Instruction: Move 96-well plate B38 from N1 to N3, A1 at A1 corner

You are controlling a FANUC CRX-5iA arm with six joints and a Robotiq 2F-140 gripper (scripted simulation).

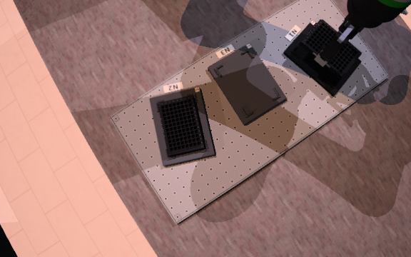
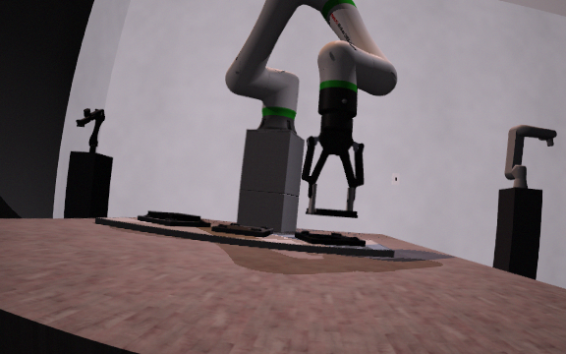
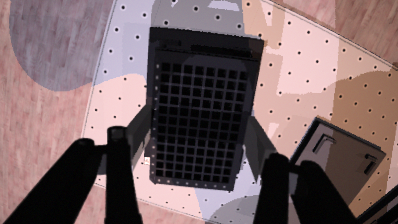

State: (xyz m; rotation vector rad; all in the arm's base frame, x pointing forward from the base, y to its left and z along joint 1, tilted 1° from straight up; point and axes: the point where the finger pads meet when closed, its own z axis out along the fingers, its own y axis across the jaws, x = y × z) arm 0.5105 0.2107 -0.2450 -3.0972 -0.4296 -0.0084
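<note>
Now: the landing nest N3 20 cm to the right of my hand, 8 cm below it and 4 cm behind it. The rest, counted from my hand: N1 label: 9 cm below, 9 cm behind, 3 cm to the right; then A1 mark: 15 cm to the right, 12 cm behind, 8 cm below; then plate nest N1: 8 cm below.
</note>
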